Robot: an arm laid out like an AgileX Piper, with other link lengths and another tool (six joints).
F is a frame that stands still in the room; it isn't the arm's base.
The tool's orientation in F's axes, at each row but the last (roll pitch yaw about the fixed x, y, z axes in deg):
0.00 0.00 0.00
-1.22 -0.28 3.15
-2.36 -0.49 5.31
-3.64 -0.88 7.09
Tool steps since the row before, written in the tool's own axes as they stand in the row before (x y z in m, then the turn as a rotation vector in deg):
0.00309 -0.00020 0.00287 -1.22 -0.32 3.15
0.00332 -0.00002 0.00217 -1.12 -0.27 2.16
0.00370 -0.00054 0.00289 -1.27 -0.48 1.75
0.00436 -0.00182 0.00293 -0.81 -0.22 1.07
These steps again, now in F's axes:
0.00309 -0.00020 0.00287 -1.22 -0.32 3.15
0.00330 0.00021 0.00219 -1.12 -0.29 2.16
0.00370 -0.00008 0.00294 -1.24 -0.52 1.76
0.00448 -0.00109 0.00311 -0.80 -0.25 1.07

